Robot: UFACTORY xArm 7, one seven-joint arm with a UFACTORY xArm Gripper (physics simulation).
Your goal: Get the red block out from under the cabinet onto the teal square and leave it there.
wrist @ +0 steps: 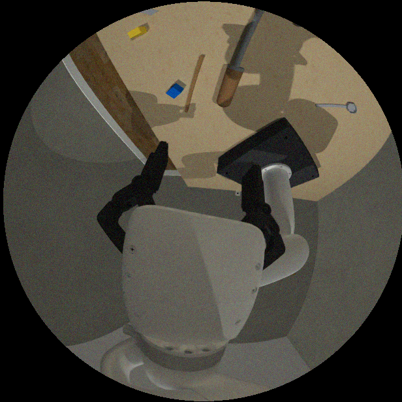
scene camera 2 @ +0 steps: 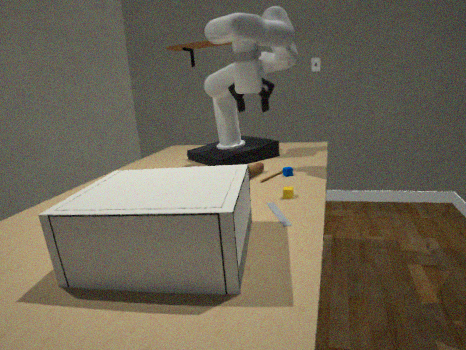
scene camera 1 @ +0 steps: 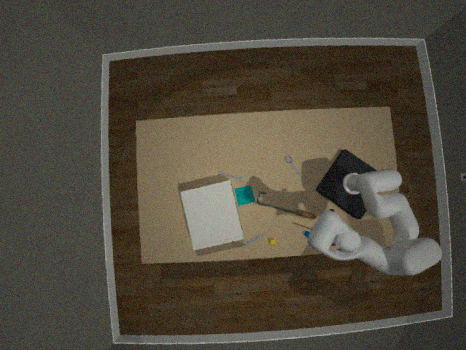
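Seen in the pictures: gripper, fingertip midpoint: [scene camera 2: 253,111]; arm's base at its link origin: [scene camera 2: 231,145] [scene camera 1: 353,183].
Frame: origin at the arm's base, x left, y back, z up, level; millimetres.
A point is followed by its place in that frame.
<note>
The white cabinet [scene camera 1: 212,215] @(y -804, x 165, z 81 mm) [scene camera 2: 150,190] @(y -834, x 168, z 81 mm) stands at the left of the table in the top view. The teal square [scene camera 1: 245,195] @(y -625, x 69, z -54 mm) lies beside its right side. The red block does not show in any view; the space under the cabinet is hidden. A hooked tool with a grey shaft [scene camera 1: 282,206] @(y -409, x 144, z -39 mm) [wrist: 245,47] and brown handle [scene camera 2: 256,170] @(y -279, x 194, z -33 mm) lies on the table, its hook end just right of the square. My gripper [scene camera 2: 253,109] @(y -271, x 195, z 165 mm) [wrist: 209,159] is open and empty, high above the table near the robot's base, away from the tool's handle.
A blue block [scene camera 1: 307,234] @(y -264, x 296, z -30 mm) [scene camera 2: 288,171] @(y -271, x 302, z -37 mm) [wrist: 175,90], a thin brown stick [scene camera 1: 301,225] @(y -293, x 247, z -49 mm) [wrist: 195,82] and a yellow block [scene camera 1: 272,241] @(y -470, x 334, z -29 mm) [scene camera 2: 288,192] @(y -480, x 342, z -37 mm) lie near one long edge. A spoon-like piece [scene camera 1: 288,160] @(y -367, x -139, z -52 mm) [wrist: 351,107] lies across the tool. Grey strips [scene camera 1: 252,240] @(y -583, x 335, z -52 mm) [scene camera 1: 231,176] @(y -708, x -43, z -49 mm) lie by the cabinet.
</note>
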